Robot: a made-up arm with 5 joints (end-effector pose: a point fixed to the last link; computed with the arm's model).
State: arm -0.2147 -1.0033 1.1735 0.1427 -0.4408
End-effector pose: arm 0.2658 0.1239 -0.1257 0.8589 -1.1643 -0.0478
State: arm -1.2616 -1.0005 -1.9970 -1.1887 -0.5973
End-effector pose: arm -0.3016 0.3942 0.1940 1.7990 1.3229 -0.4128
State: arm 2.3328 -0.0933 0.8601 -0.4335 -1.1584
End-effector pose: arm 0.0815 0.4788 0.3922 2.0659 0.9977 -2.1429
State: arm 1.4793 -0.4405 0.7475 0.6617 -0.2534
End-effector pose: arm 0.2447 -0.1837 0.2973 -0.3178 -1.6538 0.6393
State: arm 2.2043 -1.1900 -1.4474 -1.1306 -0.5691
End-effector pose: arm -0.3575 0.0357 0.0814 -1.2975 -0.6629 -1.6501
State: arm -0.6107 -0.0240 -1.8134 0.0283 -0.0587
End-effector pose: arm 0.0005 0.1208 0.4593 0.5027 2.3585 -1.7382
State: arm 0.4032 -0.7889 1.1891 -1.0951 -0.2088
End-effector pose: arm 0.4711 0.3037 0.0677 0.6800 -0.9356 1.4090
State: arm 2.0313 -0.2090 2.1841 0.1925 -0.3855
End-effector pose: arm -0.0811 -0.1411 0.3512 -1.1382 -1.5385 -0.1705
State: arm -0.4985 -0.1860 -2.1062 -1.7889 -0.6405
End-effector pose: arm 0.0322 0.5122 -0.0983 1.8836 0.0426 -1.2988
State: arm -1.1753 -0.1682 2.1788 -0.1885 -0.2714
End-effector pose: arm 0.0233 0.4571 -0.0739 1.6208 -0.0870 -1.5923
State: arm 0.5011 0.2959 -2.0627 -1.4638 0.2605
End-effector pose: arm 0.2603 0.2806 -0.0599 1.8674 -0.8963 -1.9683
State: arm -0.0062 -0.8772 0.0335 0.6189 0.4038
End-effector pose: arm 0.4083 0.3575 0.0831 1.9403 -1.6649 0.4573
